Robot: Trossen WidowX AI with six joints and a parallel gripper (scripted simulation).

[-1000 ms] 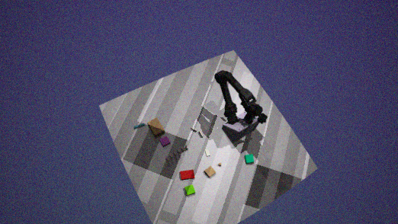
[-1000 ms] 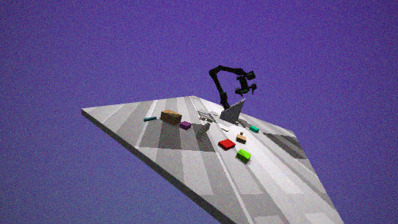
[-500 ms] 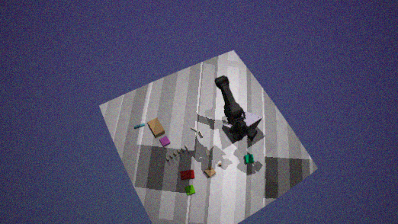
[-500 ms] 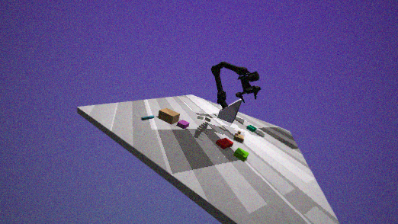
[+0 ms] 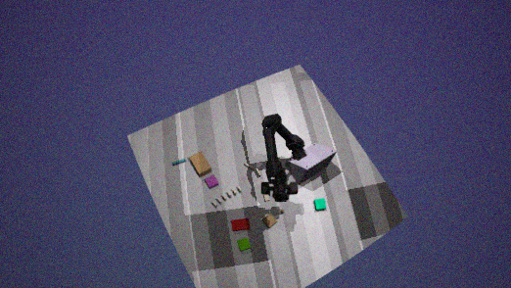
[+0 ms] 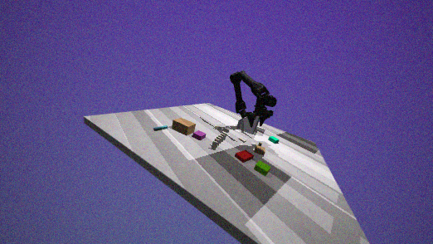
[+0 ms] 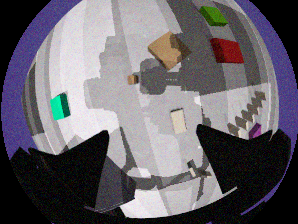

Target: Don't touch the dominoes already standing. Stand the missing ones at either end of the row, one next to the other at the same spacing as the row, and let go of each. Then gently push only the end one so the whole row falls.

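The tan block is 11 cm below my gripper tip, 9 cm ahead of it and 8 cm to the left of it. From my gripper tip the other things lie so: tiny cube (11 cm below, 7 cm to the left); then red block (24 cm ahead, 11 cm below, 1 cm to the left); then teal-green block (21 cm behind, 15 cm to the left, 11 cm below).
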